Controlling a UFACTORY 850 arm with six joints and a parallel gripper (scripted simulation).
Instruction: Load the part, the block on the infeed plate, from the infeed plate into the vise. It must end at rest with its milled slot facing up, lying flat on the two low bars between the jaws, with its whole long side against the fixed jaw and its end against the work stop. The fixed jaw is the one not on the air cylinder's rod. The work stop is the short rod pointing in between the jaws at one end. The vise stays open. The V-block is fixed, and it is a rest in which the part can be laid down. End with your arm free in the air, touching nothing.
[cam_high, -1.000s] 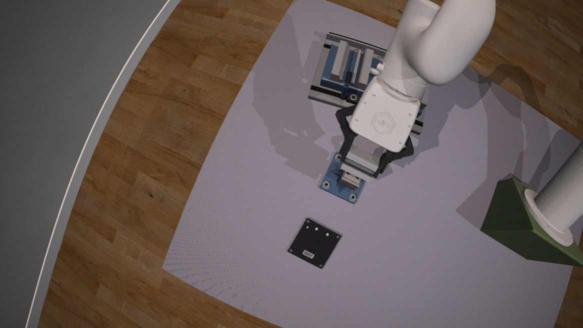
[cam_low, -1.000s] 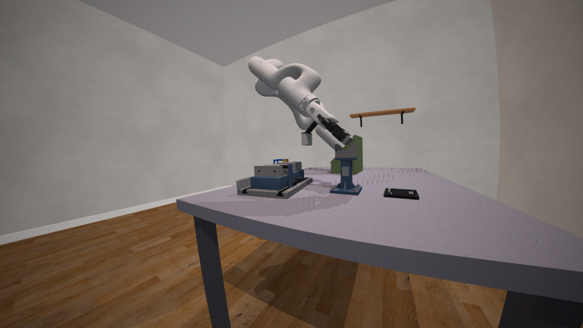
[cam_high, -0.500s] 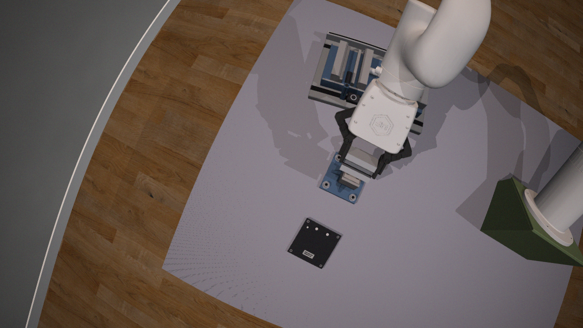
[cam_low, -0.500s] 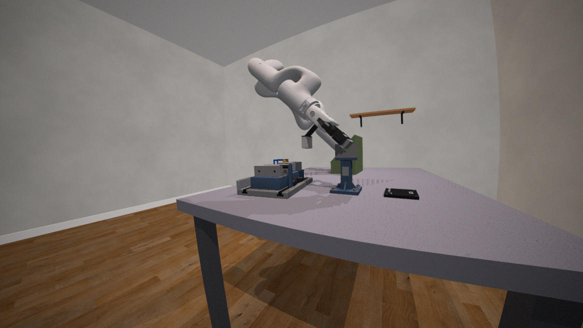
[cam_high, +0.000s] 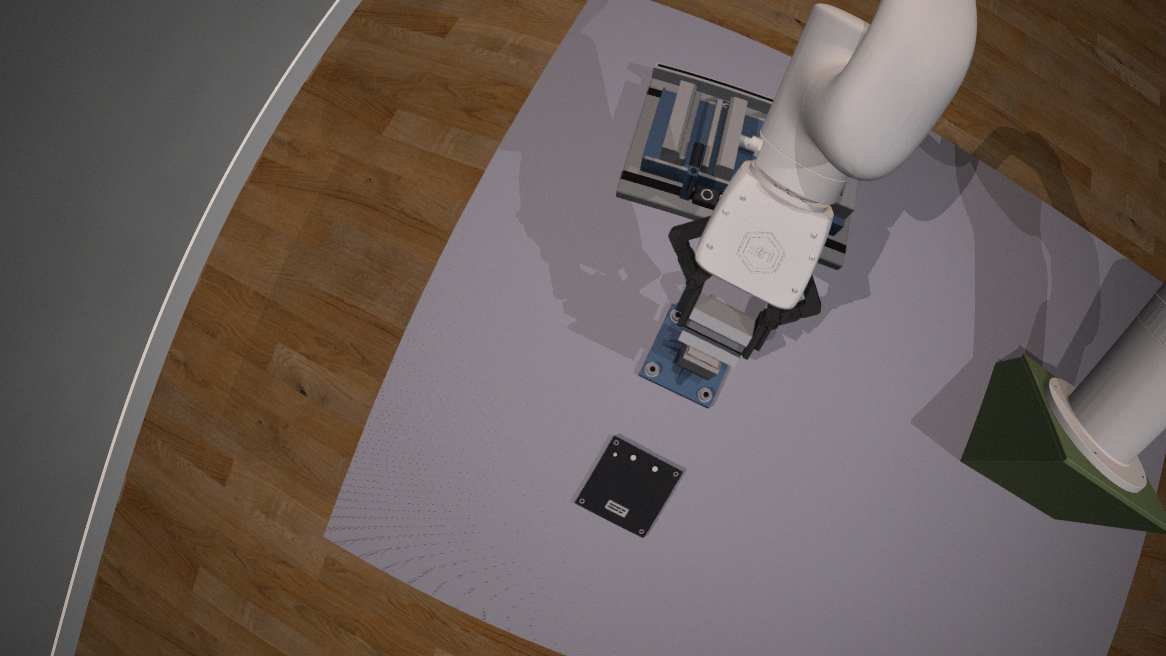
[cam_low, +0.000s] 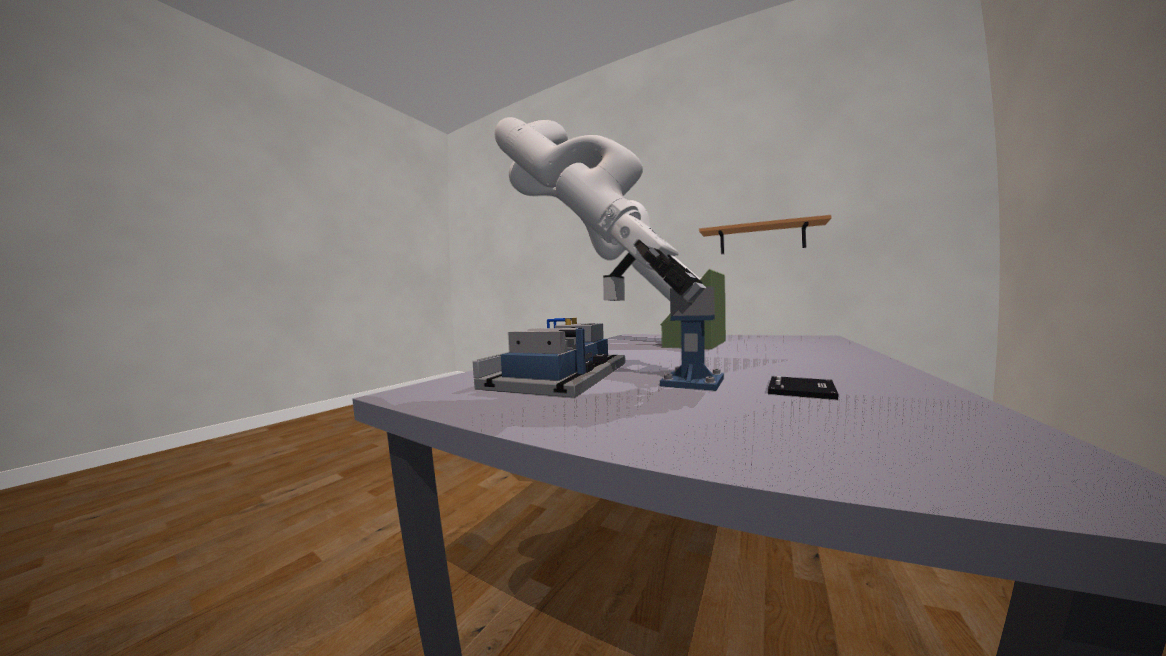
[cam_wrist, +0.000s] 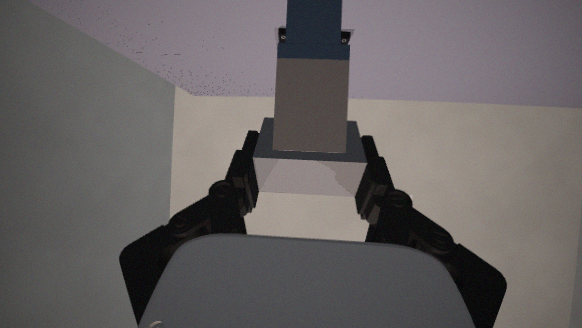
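Right now the part is 10 mm to the left of my hand. From my hand the other things lie so: moving jaw (240 mm to the right, 90 mm below, 40 mm ahead); then work stop (190 mm to the right, 80 mm below, 70 mm ahead); then black infeed plate (180 mm to the left, 170 mm below, 20 mm ahead).
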